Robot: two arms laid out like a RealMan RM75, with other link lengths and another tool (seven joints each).
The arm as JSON. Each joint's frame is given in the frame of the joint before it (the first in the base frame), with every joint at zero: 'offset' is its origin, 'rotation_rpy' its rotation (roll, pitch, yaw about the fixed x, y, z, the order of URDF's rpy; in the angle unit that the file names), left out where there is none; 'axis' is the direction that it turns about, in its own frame. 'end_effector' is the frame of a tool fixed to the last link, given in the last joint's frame.
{
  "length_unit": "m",
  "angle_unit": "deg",
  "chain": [
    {
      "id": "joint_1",
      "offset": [
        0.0,
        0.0,
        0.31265
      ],
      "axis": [
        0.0,
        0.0,
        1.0
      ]
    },
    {
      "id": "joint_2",
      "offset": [
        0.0,
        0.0,
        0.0
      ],
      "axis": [
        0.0,
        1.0,
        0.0
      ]
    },
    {
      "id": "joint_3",
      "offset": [
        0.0,
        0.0,
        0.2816
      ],
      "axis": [
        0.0,
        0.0,
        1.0
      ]
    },
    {
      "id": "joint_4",
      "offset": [
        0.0,
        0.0,
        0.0
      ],
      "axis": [
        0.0,
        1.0,
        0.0
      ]
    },
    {
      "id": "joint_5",
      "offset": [
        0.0,
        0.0,
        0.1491
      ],
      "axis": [
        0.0,
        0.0,
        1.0
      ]
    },
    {
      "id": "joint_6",
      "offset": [
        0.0,
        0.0,
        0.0
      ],
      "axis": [
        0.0,
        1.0,
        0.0
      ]
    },
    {
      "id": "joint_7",
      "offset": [
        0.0,
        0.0,
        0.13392
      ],
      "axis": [
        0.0,
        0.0,
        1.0
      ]
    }
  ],
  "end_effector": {
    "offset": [
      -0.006,
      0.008,
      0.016
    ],
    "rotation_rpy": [
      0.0,
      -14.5,
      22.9
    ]
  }
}
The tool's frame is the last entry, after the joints.
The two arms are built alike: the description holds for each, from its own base.
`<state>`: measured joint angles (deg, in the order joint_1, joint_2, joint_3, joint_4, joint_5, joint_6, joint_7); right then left.
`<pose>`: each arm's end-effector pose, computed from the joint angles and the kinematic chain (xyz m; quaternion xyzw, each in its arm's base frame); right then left.
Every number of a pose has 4 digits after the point. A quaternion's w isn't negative.
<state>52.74 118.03 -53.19 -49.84 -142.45 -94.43 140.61 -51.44 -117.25 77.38 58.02 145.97 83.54 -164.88</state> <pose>0.1588 0.3494 0.0455 -0.7988 0.5859 0.0550 0.1249 -0.1701 0.3544 0.0349 -0.9063 -0.2832 0.2941 0.1090</pose>
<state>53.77 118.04 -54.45 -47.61 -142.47 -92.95 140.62 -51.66 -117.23 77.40 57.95 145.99 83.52 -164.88</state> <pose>0.1570 0.3506 0.0398 -0.8012 0.5838 0.0458 0.1235 -0.1690 0.3551 0.0350 -0.9066 -0.2817 0.2944 0.1095</pose>
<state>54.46 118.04 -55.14 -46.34 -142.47 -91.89 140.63 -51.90 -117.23 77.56 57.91 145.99 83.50 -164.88</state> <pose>0.1555 0.3521 0.0366 -0.8028 0.5816 0.0420 0.1244 -0.1677 0.3556 0.0347 -0.9071 -0.2791 0.2952 0.1099</pose>
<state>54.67 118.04 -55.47 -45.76 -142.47 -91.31 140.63 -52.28 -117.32 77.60 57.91 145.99 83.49 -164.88</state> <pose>0.1554 0.3527 0.0352 -0.8031 0.5811 0.0405 0.1255 -0.1651 0.3563 0.0340 -0.9083 -0.2757 0.2948 0.1101</pose>
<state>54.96 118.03 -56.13 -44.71 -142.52 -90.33 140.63 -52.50 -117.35 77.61 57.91 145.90 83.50 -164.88</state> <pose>0.1562 0.3533 0.0327 -0.8033 0.5806 0.0365 0.1276 -0.1634 0.3567 0.0337 -0.9091 -0.2739 0.2940 0.1099</pose>
